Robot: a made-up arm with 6 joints. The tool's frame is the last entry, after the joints. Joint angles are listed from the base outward. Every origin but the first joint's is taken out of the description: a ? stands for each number. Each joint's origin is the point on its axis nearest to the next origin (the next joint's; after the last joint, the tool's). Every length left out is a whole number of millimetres.
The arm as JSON. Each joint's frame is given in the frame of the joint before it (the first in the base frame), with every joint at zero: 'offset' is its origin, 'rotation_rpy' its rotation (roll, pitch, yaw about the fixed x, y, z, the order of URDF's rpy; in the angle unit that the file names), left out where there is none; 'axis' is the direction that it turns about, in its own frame. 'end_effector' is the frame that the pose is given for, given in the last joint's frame.
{
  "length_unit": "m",
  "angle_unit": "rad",
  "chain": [
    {
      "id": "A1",
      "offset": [
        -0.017,
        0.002,
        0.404
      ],
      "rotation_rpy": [
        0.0,
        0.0,
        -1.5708
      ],
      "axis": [
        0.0,
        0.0,
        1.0
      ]
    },
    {
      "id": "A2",
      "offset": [
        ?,
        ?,
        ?
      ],
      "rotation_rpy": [
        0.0,
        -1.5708,
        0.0
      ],
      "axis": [
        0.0,
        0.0,
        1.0
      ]
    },
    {
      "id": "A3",
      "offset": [
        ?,
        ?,
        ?
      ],
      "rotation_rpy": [
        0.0,
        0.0,
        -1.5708
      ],
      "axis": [
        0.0,
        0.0,
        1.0
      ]
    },
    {
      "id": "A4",
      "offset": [
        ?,
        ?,
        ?
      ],
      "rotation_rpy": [
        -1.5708,
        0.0,
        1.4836
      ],
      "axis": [
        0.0,
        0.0,
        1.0
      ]
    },
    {
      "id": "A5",
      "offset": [
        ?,
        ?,
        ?
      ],
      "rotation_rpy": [
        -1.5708,
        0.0,
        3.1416
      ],
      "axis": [
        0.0,
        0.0,
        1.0
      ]
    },
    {
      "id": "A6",
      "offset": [
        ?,
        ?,
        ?
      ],
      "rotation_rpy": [
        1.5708,
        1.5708,
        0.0
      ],
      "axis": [
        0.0,
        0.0,
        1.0
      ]
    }
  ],
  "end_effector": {
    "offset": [
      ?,
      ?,
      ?
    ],
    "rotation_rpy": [
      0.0,
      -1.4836,
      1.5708
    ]
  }
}
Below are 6 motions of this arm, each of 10 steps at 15 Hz.
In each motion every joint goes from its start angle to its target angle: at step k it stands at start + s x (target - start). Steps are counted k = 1, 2, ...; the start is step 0. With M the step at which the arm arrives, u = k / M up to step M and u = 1 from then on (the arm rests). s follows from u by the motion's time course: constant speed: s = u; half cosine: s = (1 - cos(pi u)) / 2; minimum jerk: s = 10 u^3 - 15 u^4 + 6 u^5.
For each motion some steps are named. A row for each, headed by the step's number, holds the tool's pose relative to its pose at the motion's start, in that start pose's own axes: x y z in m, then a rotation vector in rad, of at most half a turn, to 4 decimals.
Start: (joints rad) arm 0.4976 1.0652 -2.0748 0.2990 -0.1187 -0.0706
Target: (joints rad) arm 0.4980 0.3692 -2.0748 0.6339 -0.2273 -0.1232
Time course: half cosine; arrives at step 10
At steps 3, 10:
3: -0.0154 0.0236 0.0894 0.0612 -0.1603 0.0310
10: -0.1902 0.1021 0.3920 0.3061 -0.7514 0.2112

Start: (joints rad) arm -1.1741 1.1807 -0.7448 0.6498 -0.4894 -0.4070
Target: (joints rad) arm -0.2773 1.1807 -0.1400 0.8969 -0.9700 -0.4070
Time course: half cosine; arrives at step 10
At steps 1, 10:
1: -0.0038 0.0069 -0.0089 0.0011 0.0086 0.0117
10: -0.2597 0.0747 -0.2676 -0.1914 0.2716 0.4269

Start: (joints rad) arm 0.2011 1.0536 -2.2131 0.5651 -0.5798 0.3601
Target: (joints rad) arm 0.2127 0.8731 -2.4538 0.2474 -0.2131 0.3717
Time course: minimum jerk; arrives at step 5
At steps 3, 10:
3: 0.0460 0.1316 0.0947 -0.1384 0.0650 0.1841
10: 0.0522 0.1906 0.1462 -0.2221 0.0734 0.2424

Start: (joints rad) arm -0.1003 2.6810 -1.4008 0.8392 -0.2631 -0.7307
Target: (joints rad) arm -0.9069 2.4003 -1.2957 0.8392 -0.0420 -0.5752
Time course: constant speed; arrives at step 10
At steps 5, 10:
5: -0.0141 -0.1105 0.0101 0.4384 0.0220 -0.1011
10: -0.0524 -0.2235 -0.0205 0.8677 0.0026 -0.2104

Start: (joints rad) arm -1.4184 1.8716 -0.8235 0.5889 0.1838 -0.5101
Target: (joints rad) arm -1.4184 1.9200 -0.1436 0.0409 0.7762 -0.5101
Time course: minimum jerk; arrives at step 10
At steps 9, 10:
9: -0.1374 -0.0471 -0.3893 -0.3915 1.3299 0.1798
10: -0.1398 -0.0474 -0.3917 -0.3945 1.3416 0.1819

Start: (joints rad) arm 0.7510 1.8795 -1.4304 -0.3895 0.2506 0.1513
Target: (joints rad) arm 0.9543 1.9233 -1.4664 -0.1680 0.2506 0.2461
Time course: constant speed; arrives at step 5
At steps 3, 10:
3: 0.0069 0.0734 0.0089 0.1042 -0.0083 0.1416
10: 0.0069 0.1235 0.0120 0.1721 -0.0013 0.2365

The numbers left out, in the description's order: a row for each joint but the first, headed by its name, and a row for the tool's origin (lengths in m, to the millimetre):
A2: 0.027 -0.026 0.0
A3: -0.005 -0.147 0.0
A4: -0.481 0.053 0.0
A5: -0.021 0.049 0.0
A6: 0.02 -0.095 0.0
tool: 0.019 0.007 0.0

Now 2 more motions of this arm.
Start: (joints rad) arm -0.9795 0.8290 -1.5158 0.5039 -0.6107 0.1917
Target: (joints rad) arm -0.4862 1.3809 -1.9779 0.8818 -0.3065 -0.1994
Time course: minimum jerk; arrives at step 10
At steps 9, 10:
9: -0.0471 0.1198 -0.2257 0.3653 0.5821 -0.0703
10: -0.0480 0.1215 -0.2274 0.3684 0.5874 -0.0692

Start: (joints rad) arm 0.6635 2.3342 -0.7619 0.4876 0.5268 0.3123
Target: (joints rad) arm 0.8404 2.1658 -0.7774 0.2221 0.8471 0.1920
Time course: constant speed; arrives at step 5
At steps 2, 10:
2: -0.0256 0.0148 0.0160 -0.2083 0.0432 -0.1002
10: -0.0679 0.0420 0.0357 -0.4958 0.0969 -0.2829

